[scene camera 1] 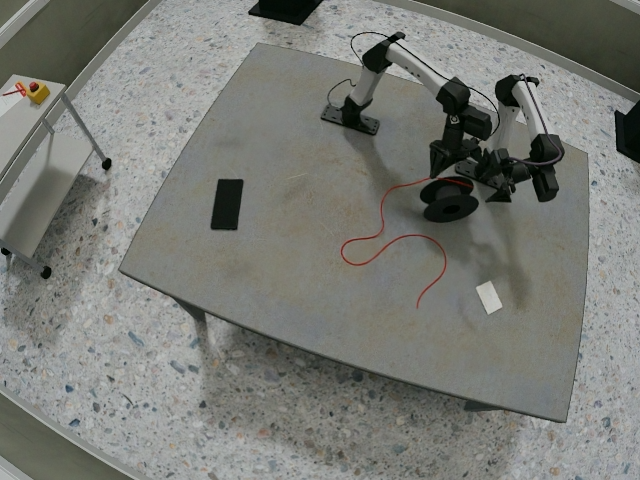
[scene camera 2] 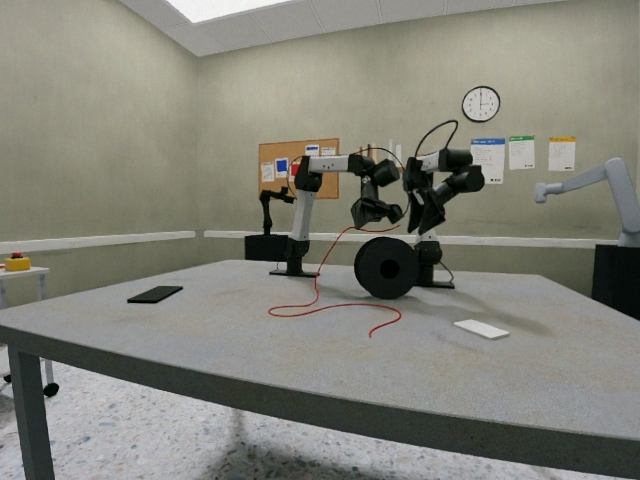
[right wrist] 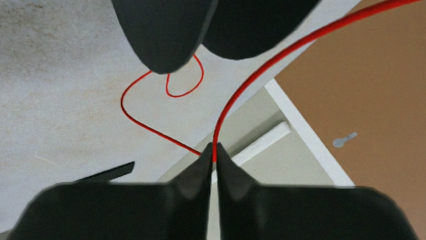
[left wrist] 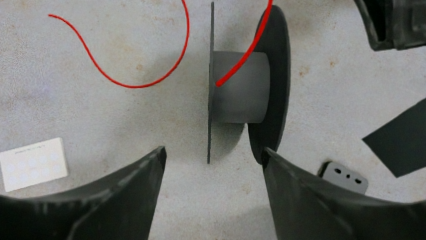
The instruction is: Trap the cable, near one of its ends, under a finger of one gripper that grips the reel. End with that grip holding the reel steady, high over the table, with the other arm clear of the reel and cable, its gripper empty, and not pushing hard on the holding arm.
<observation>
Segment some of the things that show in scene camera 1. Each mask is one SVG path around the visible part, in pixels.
The right gripper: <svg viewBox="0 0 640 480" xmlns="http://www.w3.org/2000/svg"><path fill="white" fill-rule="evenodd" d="M464 130L449 129L445 125L442 140L431 142L429 145L429 178L435 179L450 166L470 157L470 152L467 152L468 149L461 146Z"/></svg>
A black reel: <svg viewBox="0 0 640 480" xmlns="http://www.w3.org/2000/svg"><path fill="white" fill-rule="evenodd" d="M420 192L421 201L428 204L424 210L424 217L431 222L444 223L456 221L472 214L479 206L478 199L470 195L474 188L448 180L437 179L427 184ZM444 177L444 179L458 181L474 187L473 182L466 177Z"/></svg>
</observation>
